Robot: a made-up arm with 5 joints.
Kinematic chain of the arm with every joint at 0, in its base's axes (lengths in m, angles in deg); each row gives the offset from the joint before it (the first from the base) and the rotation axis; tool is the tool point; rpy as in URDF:
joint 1: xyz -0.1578 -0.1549 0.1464 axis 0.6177 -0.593 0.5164
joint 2: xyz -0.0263 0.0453 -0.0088 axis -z
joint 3: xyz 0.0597 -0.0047 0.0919 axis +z
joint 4: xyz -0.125 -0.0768 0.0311 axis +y
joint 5: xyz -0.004 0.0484 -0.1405 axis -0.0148 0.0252 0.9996
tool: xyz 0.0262 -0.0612 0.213 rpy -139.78 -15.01 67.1
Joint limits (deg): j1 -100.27..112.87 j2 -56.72..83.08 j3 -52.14..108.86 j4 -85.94..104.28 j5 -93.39..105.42
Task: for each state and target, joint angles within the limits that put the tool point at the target. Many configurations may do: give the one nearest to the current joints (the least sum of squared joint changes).
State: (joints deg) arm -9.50 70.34 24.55 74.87 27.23
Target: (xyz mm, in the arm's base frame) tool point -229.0 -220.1 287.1
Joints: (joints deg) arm -4.71 60.33 42.00 54.00 5.78
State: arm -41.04 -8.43 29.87 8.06 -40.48
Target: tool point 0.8 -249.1 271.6
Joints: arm -54.37 -44.84 51.56 -34.52 -52.60
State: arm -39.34 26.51 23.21 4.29 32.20
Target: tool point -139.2 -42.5 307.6
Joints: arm -45.37 52.76 -4.64 12.85 21.98
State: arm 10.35 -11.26 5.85 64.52 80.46
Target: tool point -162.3 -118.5 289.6
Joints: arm 2.97 -13.38 5.62 31.46 82.74
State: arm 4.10 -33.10 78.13 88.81 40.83
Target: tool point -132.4 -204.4 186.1
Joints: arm 2.66 5.89 53.87 101.88 44.08
